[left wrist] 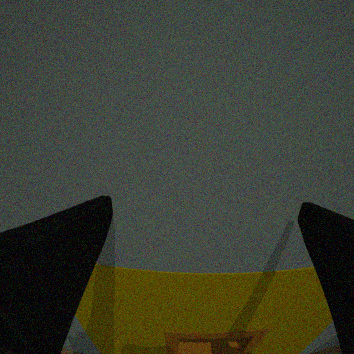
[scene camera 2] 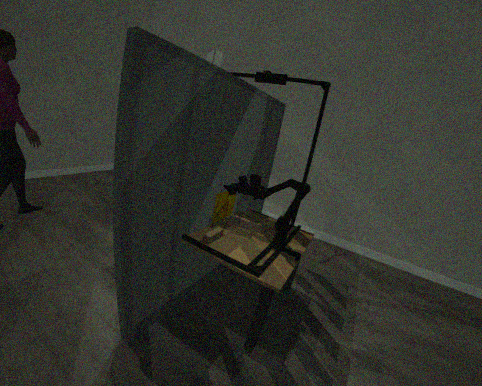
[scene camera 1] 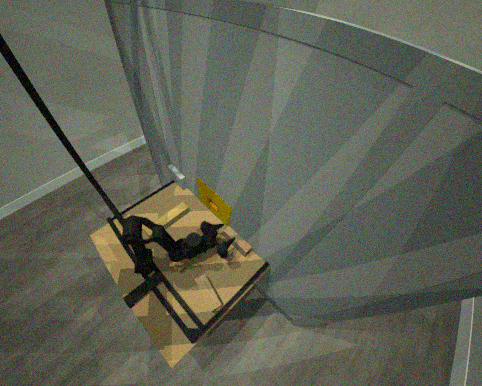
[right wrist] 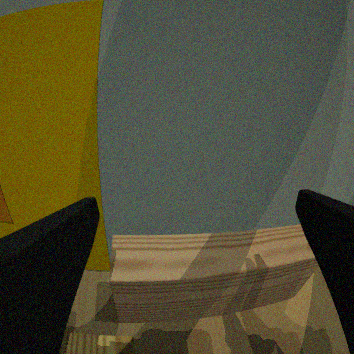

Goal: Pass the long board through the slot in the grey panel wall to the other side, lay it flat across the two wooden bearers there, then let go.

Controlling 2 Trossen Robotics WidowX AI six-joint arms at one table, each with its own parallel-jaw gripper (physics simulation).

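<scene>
The tall grey wall (scene camera 1: 320, 150) (scene camera 2: 165, 150) carries a yellow plate (scene camera 1: 202, 190) (scene camera 2: 224, 206) (left wrist: 150, 300) (right wrist: 50, 100) with an orange-rimmed slot (scene camera 1: 213, 204) (left wrist: 215, 334). In scene camera 1, a yellowish wooden piece (scene camera 1: 175, 213) and a brown block (scene camera 1: 243, 246) lie on the table. A striped wooden piece (right wrist: 155, 260) lies ahead of my right gripper (scene camera 1: 228, 233) (right wrist: 200, 204), which is open and empty above the table. My left gripper (scene camera 2: 229, 188) (left wrist: 209, 210) is open and empty, high near the plate. A block (scene camera 2: 214, 233) lies below it. I cannot tell board from bearers.
Black rails (scene camera 1: 172, 305) (scene camera 2: 222, 254) edge the wooden table. A black post (scene camera 1: 55, 125) (scene camera 2: 315, 135) rises from its frame. A small white object (scene camera 1: 176, 171) is near the wall. A person (scene camera 2: 9, 100) is far behind the wall in scene camera 2.
</scene>
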